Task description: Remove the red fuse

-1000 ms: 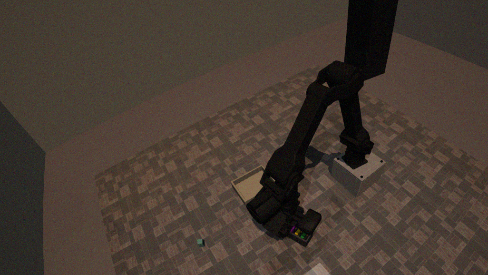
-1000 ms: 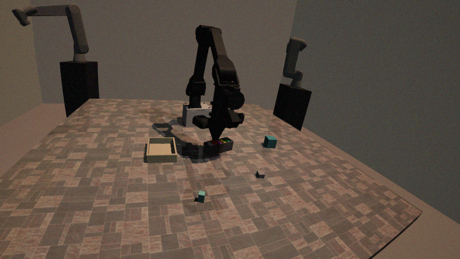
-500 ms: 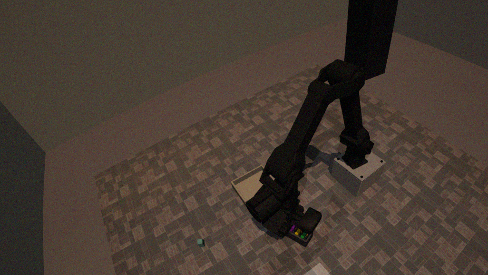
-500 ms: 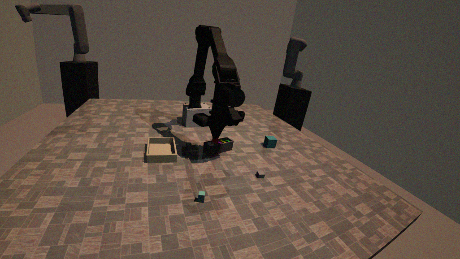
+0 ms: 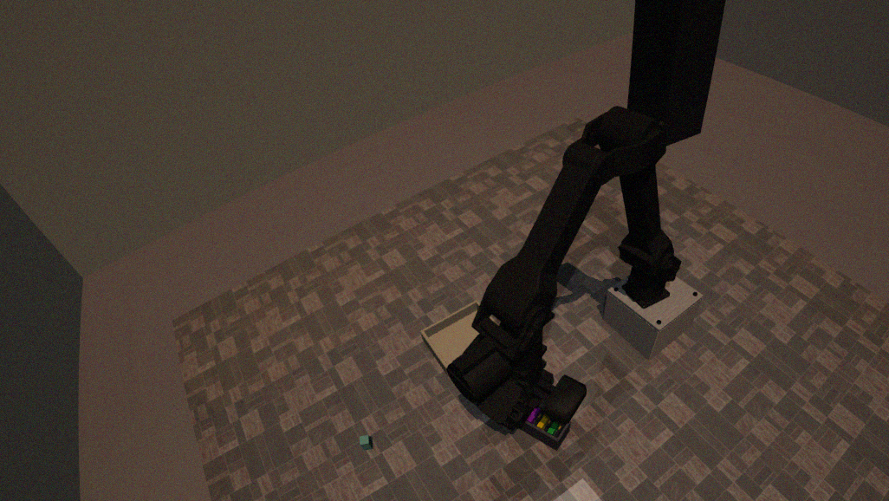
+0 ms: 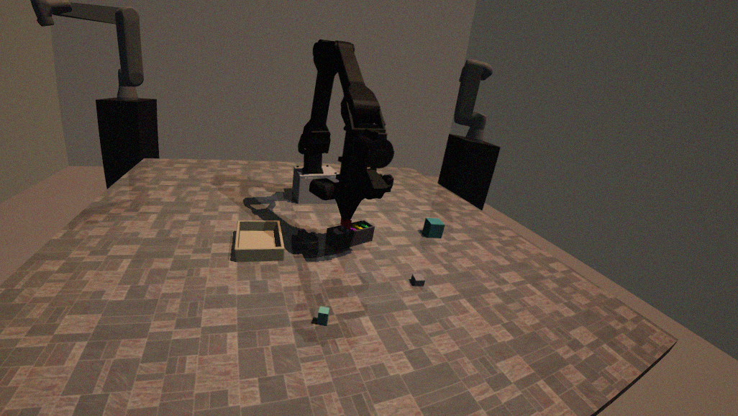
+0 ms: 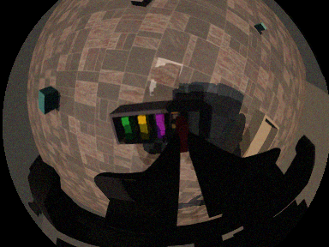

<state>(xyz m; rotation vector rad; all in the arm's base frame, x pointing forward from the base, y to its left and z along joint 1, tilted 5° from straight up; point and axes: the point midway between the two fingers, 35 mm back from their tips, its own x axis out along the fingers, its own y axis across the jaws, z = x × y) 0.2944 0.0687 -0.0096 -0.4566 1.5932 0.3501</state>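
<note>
Now: the beige tray 3 cm ahead of my gripper tip, 20 cm to the right of it and 6 cm below it. Round my gripper tip: teal cube 7 cm behind, 27 cm to the left, 4 cm below; red fuse 1 cm below.
</note>
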